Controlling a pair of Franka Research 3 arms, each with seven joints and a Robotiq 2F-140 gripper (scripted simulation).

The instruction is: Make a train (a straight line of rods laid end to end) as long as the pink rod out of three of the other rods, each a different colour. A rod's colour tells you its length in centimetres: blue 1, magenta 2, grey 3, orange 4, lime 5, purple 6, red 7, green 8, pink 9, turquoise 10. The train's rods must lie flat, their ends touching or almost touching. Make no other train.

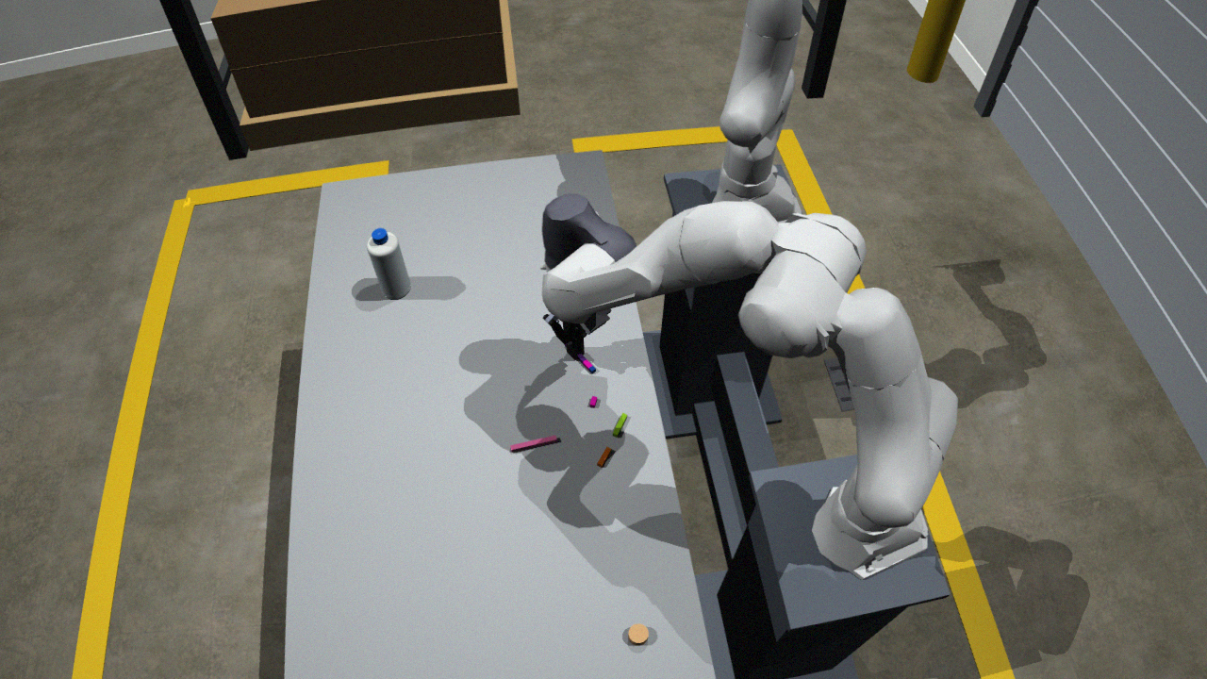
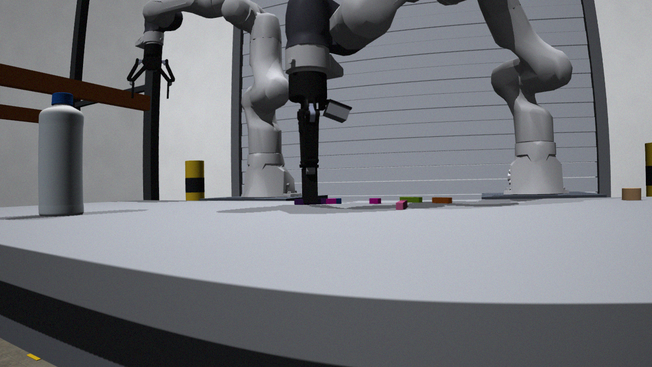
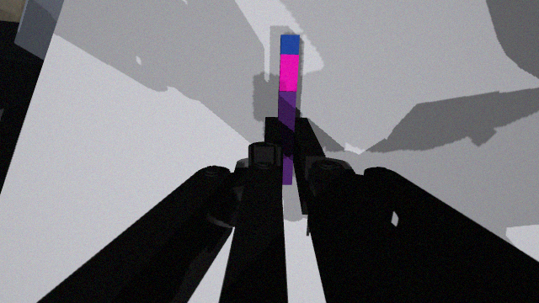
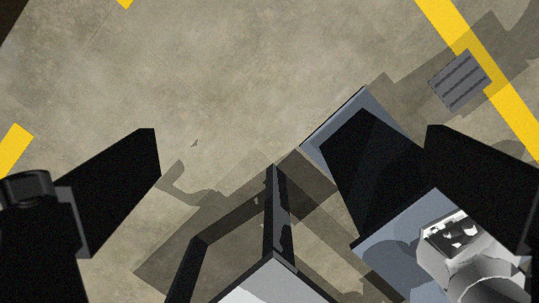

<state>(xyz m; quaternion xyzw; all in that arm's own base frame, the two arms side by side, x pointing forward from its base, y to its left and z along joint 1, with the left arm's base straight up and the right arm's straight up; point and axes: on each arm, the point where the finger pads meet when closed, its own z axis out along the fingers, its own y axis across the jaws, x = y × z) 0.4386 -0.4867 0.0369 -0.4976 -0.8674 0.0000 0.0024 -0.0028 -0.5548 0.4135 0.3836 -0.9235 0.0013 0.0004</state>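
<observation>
Right now the purple rod is 30 mm below my left hand. From my left hand the other things lie so: magenta rod 20 mm behind, 30 mm to the left, 30 mm below; lime rod 60 mm behind, 180 mm to the left, 30 mm below; blue rod 30 mm behind, 50 mm to the left, 30 mm below.
</observation>
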